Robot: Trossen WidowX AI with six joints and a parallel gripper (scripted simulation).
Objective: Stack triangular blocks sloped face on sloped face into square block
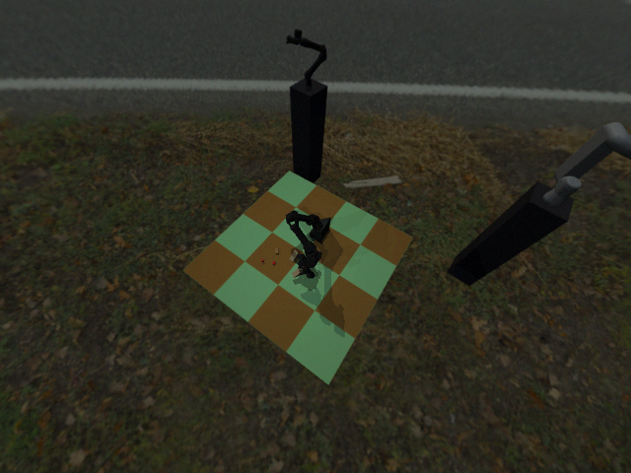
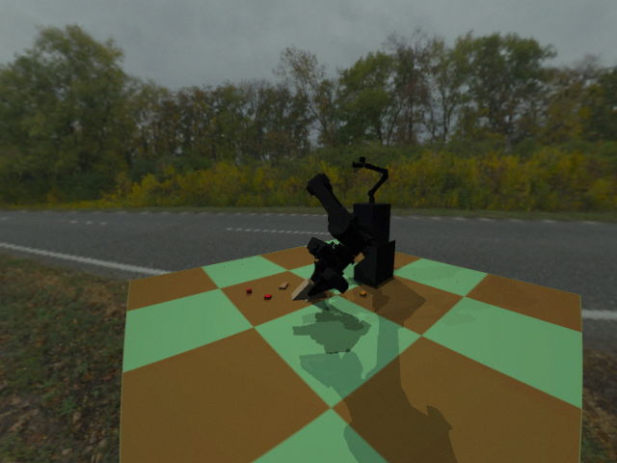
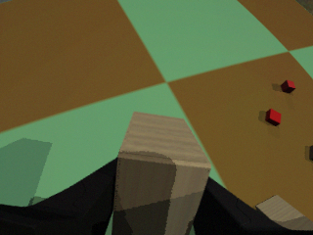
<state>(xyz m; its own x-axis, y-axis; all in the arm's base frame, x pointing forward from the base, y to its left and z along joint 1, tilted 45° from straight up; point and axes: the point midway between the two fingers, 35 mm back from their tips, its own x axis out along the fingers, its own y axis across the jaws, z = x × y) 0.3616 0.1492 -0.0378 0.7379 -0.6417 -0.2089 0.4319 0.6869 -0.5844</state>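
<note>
Right now the small brown piece is 280 mm to the right of my gripper tip, 100 mm below it and 70 mm behind it. Round my gripper tip: small orange piece (270 mm behind, 100 mm below, 50 mm to the right); wooden block (10 mm above).
</note>
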